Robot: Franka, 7 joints.
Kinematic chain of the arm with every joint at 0, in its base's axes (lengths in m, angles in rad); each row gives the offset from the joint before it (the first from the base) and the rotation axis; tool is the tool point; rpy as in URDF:
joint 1: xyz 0 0 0.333 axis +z
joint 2: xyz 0 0 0 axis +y
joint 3: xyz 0 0 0.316 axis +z
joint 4: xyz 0.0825 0 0 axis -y
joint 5: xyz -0.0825 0 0.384 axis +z
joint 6: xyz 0 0 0 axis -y
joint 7: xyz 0.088 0 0 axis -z
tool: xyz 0 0 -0.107 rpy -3.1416 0 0
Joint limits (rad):
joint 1: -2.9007..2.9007
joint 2: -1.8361..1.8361
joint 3: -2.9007..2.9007
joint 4: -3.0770..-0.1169
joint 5: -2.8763..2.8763
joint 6: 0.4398..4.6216
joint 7: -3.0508..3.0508
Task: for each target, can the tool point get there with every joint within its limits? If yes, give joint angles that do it. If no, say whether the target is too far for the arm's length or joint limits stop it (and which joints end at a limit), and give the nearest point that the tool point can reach.
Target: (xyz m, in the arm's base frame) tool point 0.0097 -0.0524 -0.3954
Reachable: no: joint limits stop it (at a limit: joint 2) | nearest point 0.0152 -0.0819 -0.3217 | short by 0.080 m
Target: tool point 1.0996 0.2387 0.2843
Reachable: no: too far | nearest point 0.8376 0.1818 0.2959 | short by 0.268 m
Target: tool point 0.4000 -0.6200 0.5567
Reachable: yes | joints 1.4672 -1.1948 -1.3614 -0.9836 1.9190 3.3183 0.4897
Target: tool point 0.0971 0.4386 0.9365
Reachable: yes | joints 1.8579 0.5851 -2.2362 -0.5423 1.9212 0.9526 -0.0496
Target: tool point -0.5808 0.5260 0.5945
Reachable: yes | joints -0.3533 -0.9340 2.1698 -0.6440 0.3215 2.0194 0.0375
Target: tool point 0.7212 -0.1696 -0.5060
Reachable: no: too far | nearest point 0.5655 -0.1330 -0.2696 | short by 0.285 m
